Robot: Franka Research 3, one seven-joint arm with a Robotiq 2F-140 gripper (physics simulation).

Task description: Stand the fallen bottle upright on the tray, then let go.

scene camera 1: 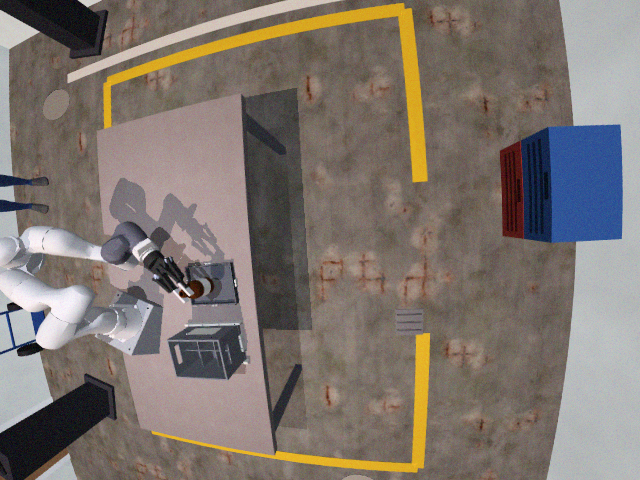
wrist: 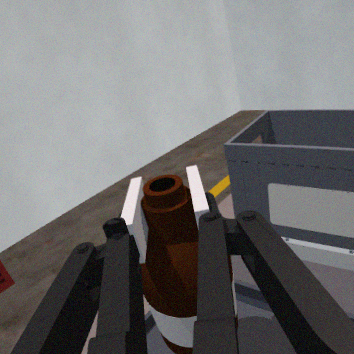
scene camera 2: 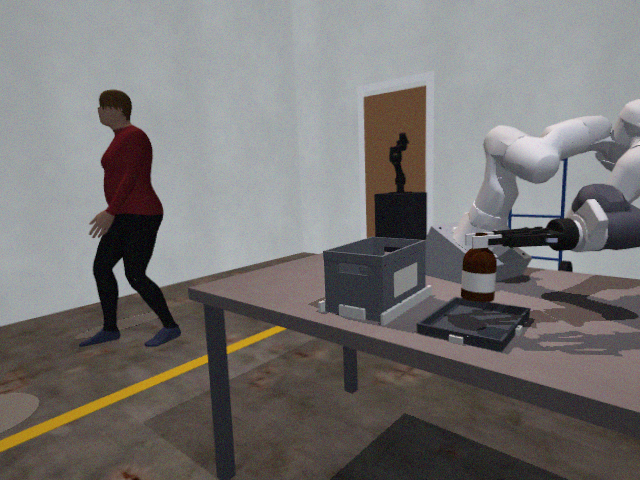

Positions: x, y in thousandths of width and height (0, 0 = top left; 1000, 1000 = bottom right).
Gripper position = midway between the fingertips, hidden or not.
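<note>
My gripper (scene camera 2: 734, 503), (scene camera 1: 296, 622), (wrist: 473, 530). Brown bottle (scene camera 2: 749, 553).
</note>
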